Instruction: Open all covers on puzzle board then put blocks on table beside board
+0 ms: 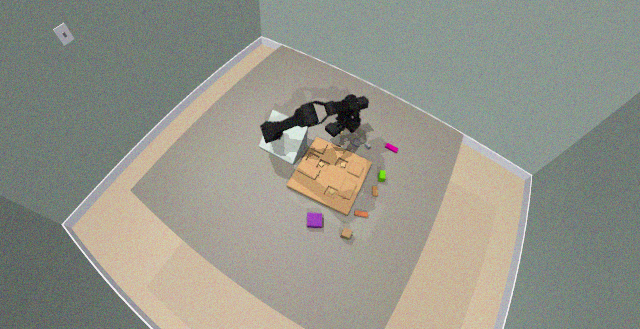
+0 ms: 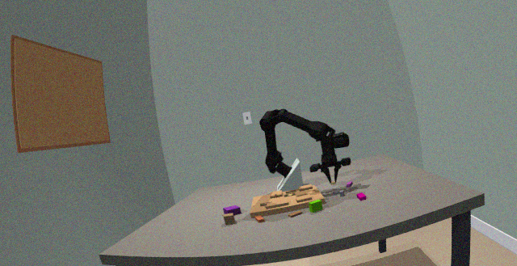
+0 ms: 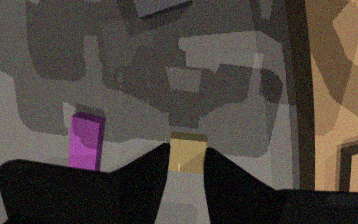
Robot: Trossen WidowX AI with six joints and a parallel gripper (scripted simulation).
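The tan puzzle board is 4 cm ahead of my gripper tip, 21 cm to the right of it and 1 cm below it. From my gripper tip the other things lie so: grey block (15 cm ahead, 2 cm below); magenta piece (27 cm ahead, 5 cm to the left, 2 cm below); violet piece (8 cm to the left, 3 cm below).
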